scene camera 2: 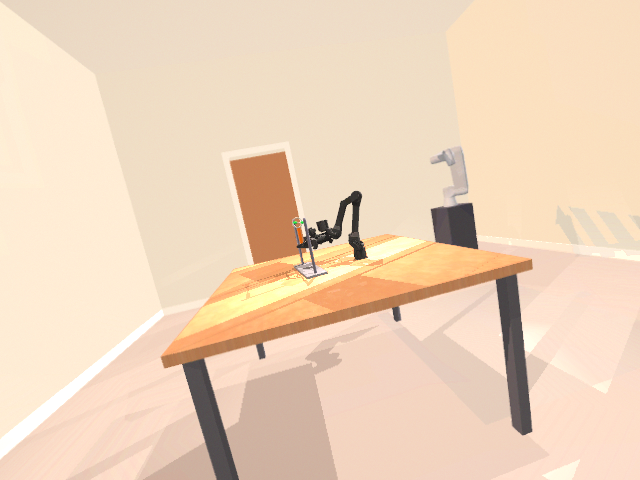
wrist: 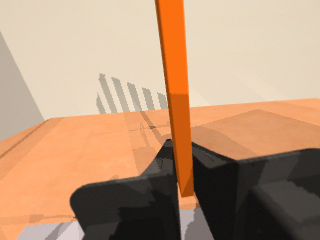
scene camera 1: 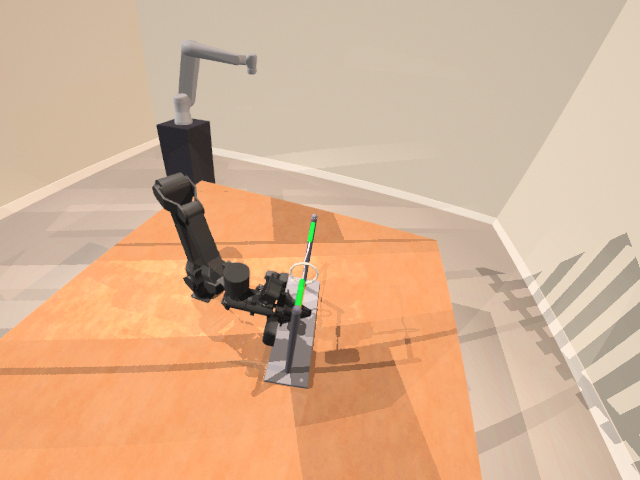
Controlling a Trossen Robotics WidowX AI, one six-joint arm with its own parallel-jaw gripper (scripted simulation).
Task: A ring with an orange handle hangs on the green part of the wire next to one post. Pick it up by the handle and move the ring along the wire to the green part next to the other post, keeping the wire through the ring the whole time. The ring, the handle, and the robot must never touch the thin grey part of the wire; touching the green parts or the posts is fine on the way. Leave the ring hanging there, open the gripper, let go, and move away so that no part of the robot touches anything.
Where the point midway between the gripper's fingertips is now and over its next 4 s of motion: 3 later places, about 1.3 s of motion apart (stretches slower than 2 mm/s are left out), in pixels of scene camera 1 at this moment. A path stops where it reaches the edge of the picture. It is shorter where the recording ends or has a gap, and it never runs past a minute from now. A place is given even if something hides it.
My gripper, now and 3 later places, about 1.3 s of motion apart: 311, 313; 306, 303; 305, 287; 307, 277
